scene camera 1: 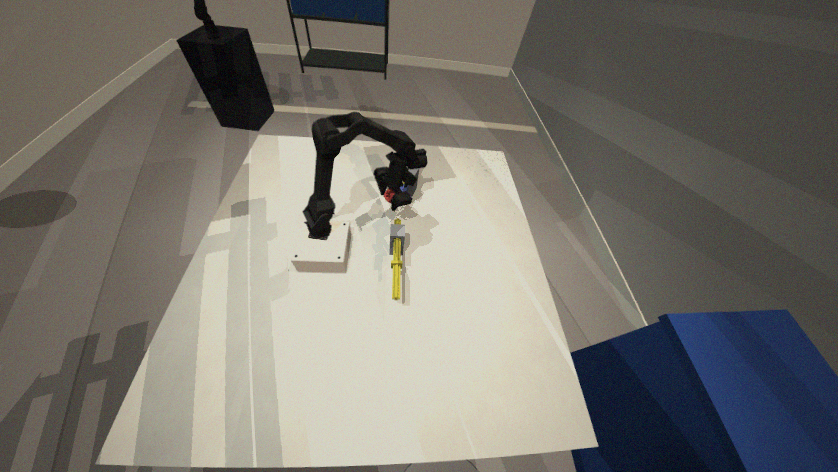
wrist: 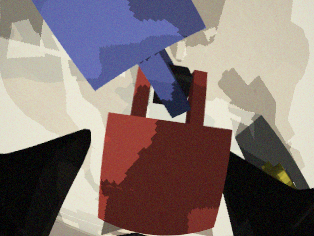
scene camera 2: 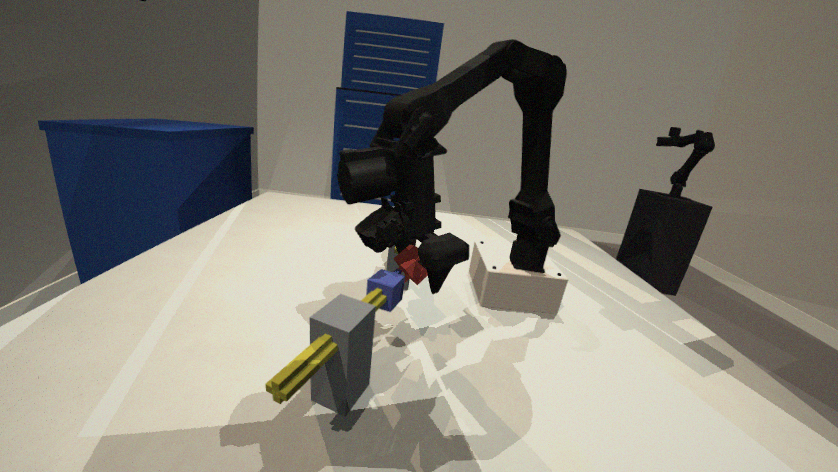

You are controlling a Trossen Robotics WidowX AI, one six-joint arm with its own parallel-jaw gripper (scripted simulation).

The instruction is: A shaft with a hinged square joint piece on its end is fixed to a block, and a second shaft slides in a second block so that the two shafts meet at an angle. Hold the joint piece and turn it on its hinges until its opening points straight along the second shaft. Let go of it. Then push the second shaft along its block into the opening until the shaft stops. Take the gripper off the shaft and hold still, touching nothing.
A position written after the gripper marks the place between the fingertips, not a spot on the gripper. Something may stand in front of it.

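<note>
Open and holding nothing, the gripper [scene camera 2: 420,280] is also visible in scene camera 1 [scene camera 1: 387,202] and in the wrist view [wrist: 155,146]. A red yoke [scene camera 2: 407,260] is part of the scene as well, and the wrist view [wrist: 151,170] shows the yoke too.
</note>
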